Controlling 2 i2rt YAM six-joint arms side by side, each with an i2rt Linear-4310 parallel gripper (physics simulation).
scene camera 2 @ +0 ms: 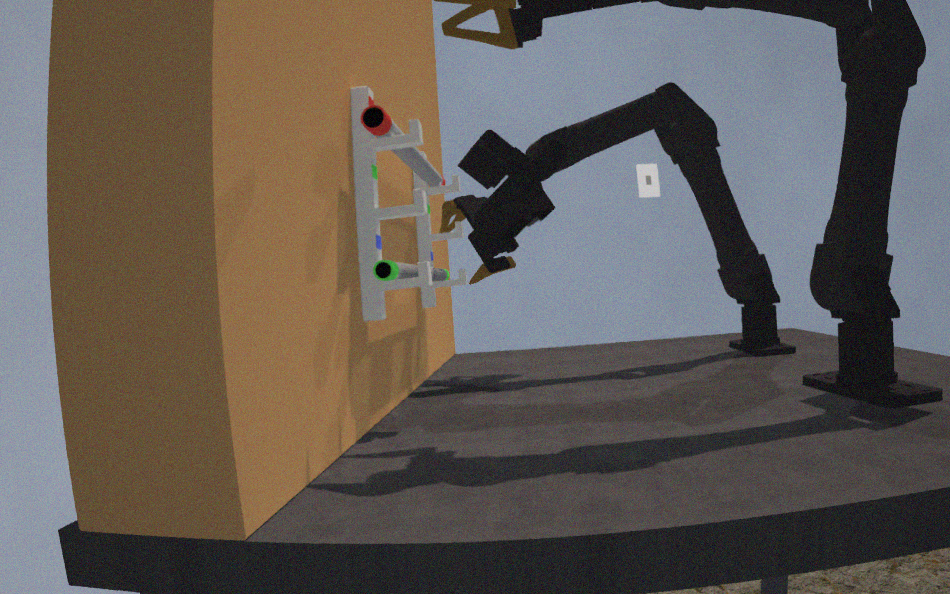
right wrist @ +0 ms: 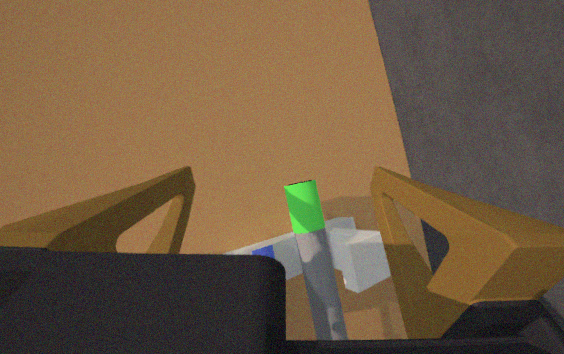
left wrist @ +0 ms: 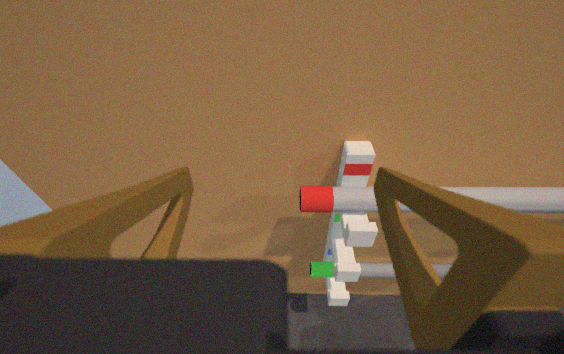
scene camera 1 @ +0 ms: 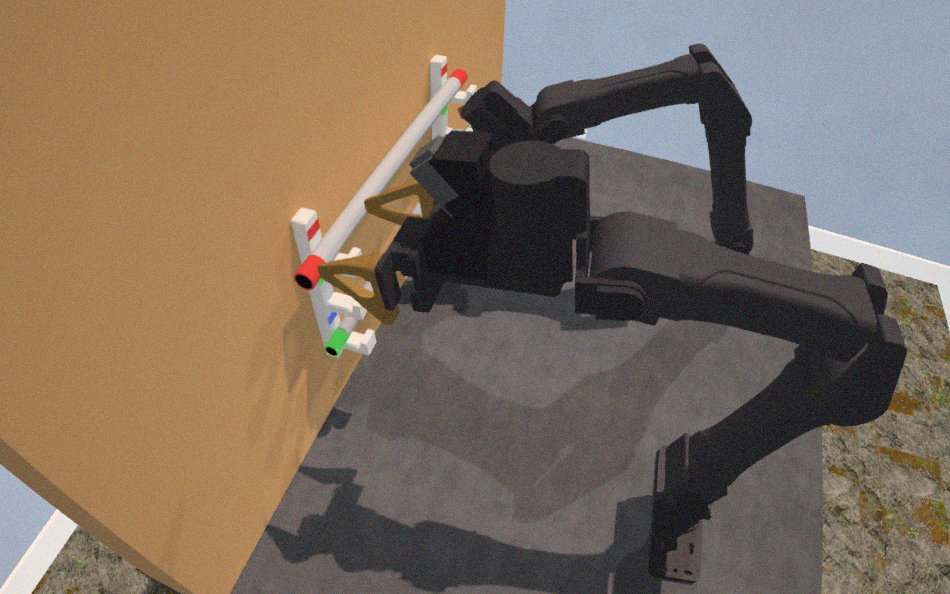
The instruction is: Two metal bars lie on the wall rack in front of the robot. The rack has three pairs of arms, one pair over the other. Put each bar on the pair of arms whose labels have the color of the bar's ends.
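Places are measured from the left arm's base along level axes (x ahead, y left, z up), in centimetres.
Pixels of known places: left gripper, between the fingertips: (scene camera 2: 437,12) (left wrist: 283,177) (scene camera 1: 343,236); right gripper, between the fingertips: (scene camera 2: 456,259) (right wrist: 282,176); left arm's base, origin of its link: (scene camera 2: 866,391) (scene camera 1: 677,512); right arm's base, origin of its link: (scene camera 2: 760,349).
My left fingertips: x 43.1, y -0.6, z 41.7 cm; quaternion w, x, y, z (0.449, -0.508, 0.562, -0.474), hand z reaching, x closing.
Ahead of a thing's pixels: the offset from my left fingertips to its middle. Level surfaces: height alone.
The red-ended bar {dx +4.5, dy -27.1, dz -10.0 cm} (scene camera 1: 388,164) (scene camera 2: 384,126) (left wrist: 317,199) lies on the top, red-labelled arms of the white rack {dx +6.2, dy -7.3, dz -17.8 cm} (scene camera 1: 304,218) (scene camera 2: 364,154) (left wrist: 359,148). The green-ended bar {dx +4.6, dy -28.4, dz -25.3 cm} (scene camera 1: 336,341) (scene camera 2: 393,271) (left wrist: 321,269) (right wrist: 306,207) lies on the bottom, blue-labelled arms; the middle, green-labelled pair holds no bar. My left gripper (scene camera 1: 343,234) (left wrist: 283,177) is open in front of the red-ended bar, near one end. My right gripper (scene camera 2: 457,257) (right wrist: 282,176) is open and empty at the far end of the green-ended bar, whose tip shows between its fingers. In scene camera 1 the left arm hides it.
The rack is fixed to a tall brown wall block (scene camera 1: 140,175) (scene camera 2: 280,280) standing on the dark table {dz -41.7 cm} (scene camera 1: 448,364) (scene camera 2: 560,511). In scene camera 1 the left arm's wrist overlaps the right forearm. The middle and bottom rack arms have upturned tips.
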